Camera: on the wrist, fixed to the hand. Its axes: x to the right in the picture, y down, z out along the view.
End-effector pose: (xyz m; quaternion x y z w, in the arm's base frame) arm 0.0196 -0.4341 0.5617 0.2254 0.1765 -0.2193 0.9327
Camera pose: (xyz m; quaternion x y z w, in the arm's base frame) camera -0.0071 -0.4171 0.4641 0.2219 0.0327 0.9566 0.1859
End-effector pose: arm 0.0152 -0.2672 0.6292 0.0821 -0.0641 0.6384 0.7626
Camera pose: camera 0.0493 -0.2397 0.5364 0.2359 -0.1123 -0.7690 0.5835
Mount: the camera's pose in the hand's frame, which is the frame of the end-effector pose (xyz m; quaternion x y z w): 0.0137 -0.0329 -0.0962 -0.0110 0.2620 0.9648 0.0194
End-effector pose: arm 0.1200 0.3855 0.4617 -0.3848 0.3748 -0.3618 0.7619
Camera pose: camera 0.0359 0.3291 0.4452 0.4406 0.5821 0.6314 0.2614
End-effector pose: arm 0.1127 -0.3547 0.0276 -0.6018 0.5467 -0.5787 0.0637
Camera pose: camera 0.0546 -0.2983 0.0905 0.6667 0.6143 -0.1014 0.4097
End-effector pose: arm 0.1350 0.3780 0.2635 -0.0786 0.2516 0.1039 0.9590
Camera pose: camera 0.1097 0.3289 0.1771 -0.2035 -0.3308 -0.9095 0.1484
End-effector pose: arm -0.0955 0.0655 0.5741 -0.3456 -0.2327 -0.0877 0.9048
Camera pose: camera -0.0593 -0.0231 0.5371 -0.2182 0.5670 0.7782 0.1593
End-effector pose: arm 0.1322 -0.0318 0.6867 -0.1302 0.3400 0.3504 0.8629
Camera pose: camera 0.1145 -0.0930 0.6063 -0.2242 -0.3545 -0.8090 0.4119
